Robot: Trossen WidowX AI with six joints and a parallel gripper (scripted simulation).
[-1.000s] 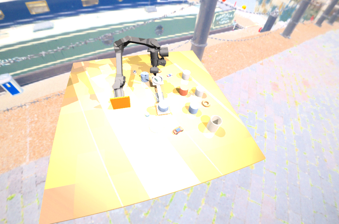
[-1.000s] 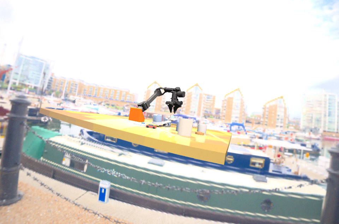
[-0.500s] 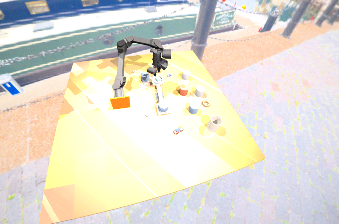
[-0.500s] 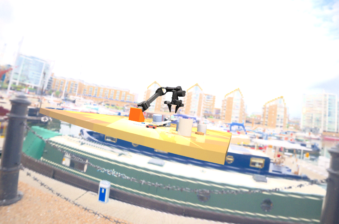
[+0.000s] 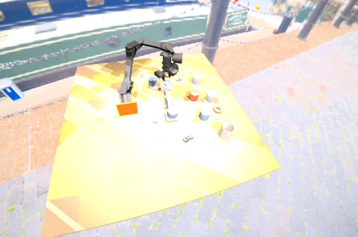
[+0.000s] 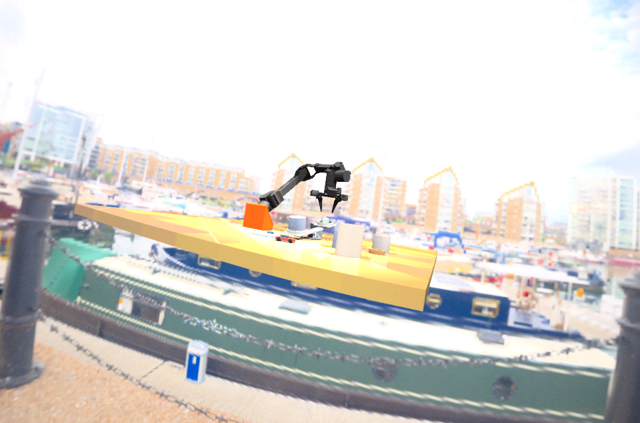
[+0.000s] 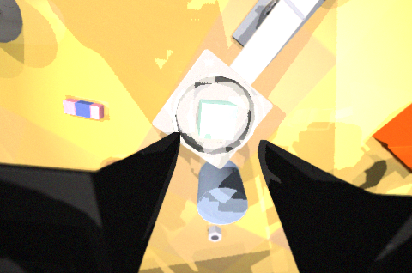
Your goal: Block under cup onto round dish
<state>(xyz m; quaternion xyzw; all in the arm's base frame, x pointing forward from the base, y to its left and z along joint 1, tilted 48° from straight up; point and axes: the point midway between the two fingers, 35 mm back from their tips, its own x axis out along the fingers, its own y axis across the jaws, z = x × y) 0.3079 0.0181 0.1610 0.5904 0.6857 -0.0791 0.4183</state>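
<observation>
The white round dish lies 370 mm to the right of my gripper tip, 130 mm below it and 90 mm behind it. Round my gripper tip: blue disc: 270 mm to the right, 140 mm behind, 130 mm below; small balance: 120 mm to the right, 110 mm below; tall tube: 480 mm to the right, 280 mm ahead, 90 mm below.
</observation>
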